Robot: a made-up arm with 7 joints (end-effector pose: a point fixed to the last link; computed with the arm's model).
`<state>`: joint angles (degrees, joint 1 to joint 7).
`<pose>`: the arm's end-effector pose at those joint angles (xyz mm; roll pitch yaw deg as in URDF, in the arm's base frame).
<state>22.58 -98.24 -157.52 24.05 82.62 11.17 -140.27</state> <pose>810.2 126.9 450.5 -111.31 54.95 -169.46</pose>
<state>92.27 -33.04 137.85 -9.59 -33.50 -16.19 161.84</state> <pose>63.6 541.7 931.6 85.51 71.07 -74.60</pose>
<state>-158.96 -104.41 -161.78 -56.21 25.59 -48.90 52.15</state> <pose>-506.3 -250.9 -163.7 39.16 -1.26 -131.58</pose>
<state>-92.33 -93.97 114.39 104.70 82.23 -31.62 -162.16</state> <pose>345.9 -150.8 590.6 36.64 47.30 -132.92</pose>
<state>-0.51 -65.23 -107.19 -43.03 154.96 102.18 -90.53</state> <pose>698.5 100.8 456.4 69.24 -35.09 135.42</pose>
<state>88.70 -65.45 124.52 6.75 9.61 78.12 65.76</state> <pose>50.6 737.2 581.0 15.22 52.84 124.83</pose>
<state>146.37 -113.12 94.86 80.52 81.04 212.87 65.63</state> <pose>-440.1 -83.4 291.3 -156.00 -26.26 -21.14</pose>
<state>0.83 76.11 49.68 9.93 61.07 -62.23 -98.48</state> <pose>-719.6 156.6 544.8 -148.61 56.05 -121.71</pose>
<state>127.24 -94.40 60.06 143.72 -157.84 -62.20 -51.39</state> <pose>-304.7 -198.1 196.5 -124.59 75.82 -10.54</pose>
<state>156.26 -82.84 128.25 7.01 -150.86 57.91 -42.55</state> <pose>-671.1 399.5 587.6 109.47 -21.97 -128.54</pose>
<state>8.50 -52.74 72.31 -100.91 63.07 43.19 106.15</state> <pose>213.7 -488.6 552.4 31.64 -22.17 4.73</pose>
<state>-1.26 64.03 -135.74 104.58 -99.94 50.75 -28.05</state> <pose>-401.0 -501.4 183.3 161.38 10.96 -46.66</pose>
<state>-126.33 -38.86 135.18 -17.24 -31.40 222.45 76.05</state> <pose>-359.0 -347.2 734.4 175.73 48.87 -84.58</pose>
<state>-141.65 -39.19 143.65 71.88 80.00 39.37 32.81</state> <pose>212.4 -178.0 891.3 -48.14 0.92 -32.75</pose>
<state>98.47 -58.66 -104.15 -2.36 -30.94 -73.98 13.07</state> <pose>-53.6 609.3 762.6 127.95 -58.72 -10.98</pose>
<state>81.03 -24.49 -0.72 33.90 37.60 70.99 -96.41</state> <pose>199.3 506.5 862.4 72.36 -24.94 -169.97</pose>
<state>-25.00 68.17 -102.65 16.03 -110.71 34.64 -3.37</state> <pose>-725.7 185.1 721.9 124.56 -39.28 -157.28</pose>
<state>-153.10 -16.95 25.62 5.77 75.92 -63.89 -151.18</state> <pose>-213.0 -257.9 1010.5 146.37 11.68 91.22</pose>
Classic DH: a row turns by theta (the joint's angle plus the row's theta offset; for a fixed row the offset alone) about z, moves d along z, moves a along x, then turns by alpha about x. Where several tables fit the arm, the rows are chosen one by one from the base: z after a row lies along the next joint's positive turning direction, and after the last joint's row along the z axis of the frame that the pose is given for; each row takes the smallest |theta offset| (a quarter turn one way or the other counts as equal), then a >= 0, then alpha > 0; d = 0 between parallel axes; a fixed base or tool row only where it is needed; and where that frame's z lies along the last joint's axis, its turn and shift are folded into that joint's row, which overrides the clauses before.
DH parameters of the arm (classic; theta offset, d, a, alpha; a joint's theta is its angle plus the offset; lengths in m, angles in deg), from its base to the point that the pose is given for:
joint 1: 0 0.3047 0 90
joint 2: 0 0.0443 0 -90
joint 3: 0 0.3202 0.0191 -90
joint 4: 0 0.0573 -0.023 90
joint 5: 0 0.4256 0 90
joint 6: 90 0.0951 0.0952 90
joint 7: 0 0.013 0 0

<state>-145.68 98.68 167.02 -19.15 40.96 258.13 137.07</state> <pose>542.7 479.2 192.9 89.44 -19.60 -45.67</pose>
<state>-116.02 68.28 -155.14 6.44 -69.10 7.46 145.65</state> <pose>294.5 719.7 656.7 -129.77 -5.07 -84.80</pose>
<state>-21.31 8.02 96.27 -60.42 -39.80 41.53 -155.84</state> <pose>-219.2 -478.6 766.1 21.63 -16.71 73.03</pose>
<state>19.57 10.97 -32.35 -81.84 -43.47 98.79 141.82</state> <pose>-420.1 92.6 462.0 96.85 -2.02 -109.37</pose>
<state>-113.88 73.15 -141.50 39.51 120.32 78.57 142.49</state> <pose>-13.5 732.1 203.7 94.68 -31.42 -177.96</pose>
